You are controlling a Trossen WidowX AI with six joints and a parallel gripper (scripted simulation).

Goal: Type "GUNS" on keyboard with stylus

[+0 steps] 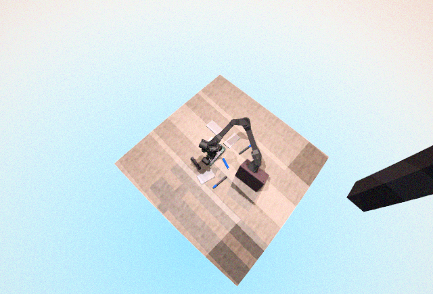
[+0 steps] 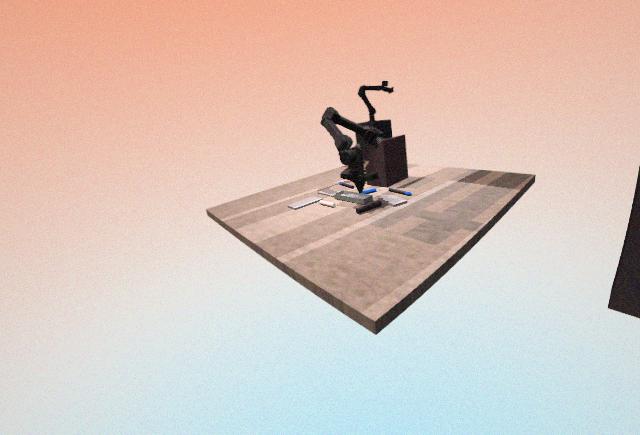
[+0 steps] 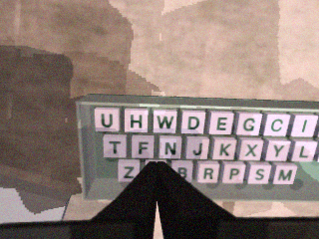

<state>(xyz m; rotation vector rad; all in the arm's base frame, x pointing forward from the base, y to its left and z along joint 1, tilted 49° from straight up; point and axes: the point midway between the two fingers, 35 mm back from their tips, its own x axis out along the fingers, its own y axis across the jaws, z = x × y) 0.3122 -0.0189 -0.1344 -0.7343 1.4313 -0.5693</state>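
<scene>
My gripper tip is now 140 mm past the blue stylus, 50 mm to the left of it and 30 mm above it. Also, from my gripper tip: dark cylinder (60 mm ahead, 110 mm to the left, 30 mm below); then cream cylinder (130 mm ahead, 100 mm to the right, 30 mm below).
</scene>
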